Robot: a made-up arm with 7 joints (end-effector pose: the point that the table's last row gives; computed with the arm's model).
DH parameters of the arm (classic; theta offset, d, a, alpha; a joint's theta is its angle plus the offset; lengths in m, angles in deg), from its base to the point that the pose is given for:
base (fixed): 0 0.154 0 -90
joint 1: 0 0.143 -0.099 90
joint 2: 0 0.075 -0.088 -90
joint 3: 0 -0.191 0.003 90
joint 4: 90 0.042 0.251 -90
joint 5: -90 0.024 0.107 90
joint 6: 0 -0.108 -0.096 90
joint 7: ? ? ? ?
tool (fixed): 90 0.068 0 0
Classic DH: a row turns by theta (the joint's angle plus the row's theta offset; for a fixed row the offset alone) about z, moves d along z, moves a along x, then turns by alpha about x.
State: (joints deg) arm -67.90 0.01 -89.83 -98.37 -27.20 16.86 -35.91
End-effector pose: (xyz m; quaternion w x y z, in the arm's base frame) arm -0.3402 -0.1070 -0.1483 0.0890 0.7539 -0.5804 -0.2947
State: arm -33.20 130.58 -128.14 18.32 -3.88 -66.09 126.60
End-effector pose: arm -0.1660 0.1961 -0.1953 0.0343 -0.2701 -0.5661 -0.7781
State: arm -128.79 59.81 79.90 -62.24 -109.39 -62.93 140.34
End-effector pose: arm 0.0757 0.4102 0.0719 0.0699 0.8753 0.1880 0.4401
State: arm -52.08 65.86 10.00 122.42 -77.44 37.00 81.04
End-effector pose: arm -0.2215 -0.3565 0.1562 0.3891 0.1904 0.8802 0.1939
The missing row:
joint 7: 90 0.093 0.214 90
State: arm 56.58 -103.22 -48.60 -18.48 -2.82 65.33 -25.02
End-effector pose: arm 0.1948 0.3981 0.3363 0.2373 -0.8910 -0.3160 -0.2236
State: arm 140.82 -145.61 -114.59 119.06 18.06 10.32 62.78
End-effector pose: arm 0.1365 0.2558 0.3631 0.1909 0.3580 -0.8811 -0.2432
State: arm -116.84 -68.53 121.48 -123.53 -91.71 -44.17 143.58
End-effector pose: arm 0.5621 0.0970 0.0025 0.6887 -0.5600 0.4365 0.1469
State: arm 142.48 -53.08 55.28 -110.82 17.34 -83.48 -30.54
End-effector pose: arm 0.2232 -0.1150 0.3692 0.6672 0.4459 -0.0315 0.5959
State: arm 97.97 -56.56 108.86 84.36 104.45 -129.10 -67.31
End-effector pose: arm 0.2889 0.1071 0.3790 0.3915 -0.1907 -0.5437 -0.7174
